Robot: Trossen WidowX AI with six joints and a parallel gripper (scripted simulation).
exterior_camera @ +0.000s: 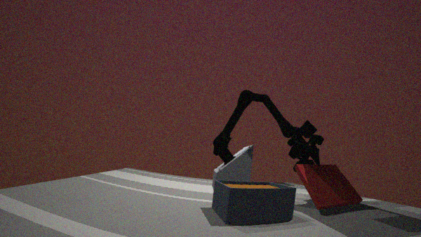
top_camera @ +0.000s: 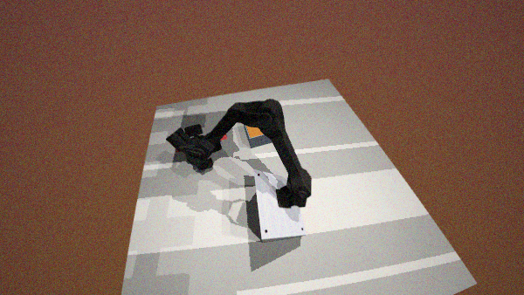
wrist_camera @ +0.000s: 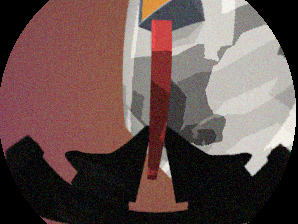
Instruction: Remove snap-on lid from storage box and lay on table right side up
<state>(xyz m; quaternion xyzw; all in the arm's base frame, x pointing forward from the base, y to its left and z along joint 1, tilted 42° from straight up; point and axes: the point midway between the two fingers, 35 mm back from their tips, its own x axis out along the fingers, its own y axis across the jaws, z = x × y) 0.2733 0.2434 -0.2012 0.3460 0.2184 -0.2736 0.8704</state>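
My gripper tip is 6 cm short of the lid, 1 cm to the right of it and 6 cm above it. Also, from my gripper tip: storage box 13 cm ahead, 30 cm to the right, 10 cm below.
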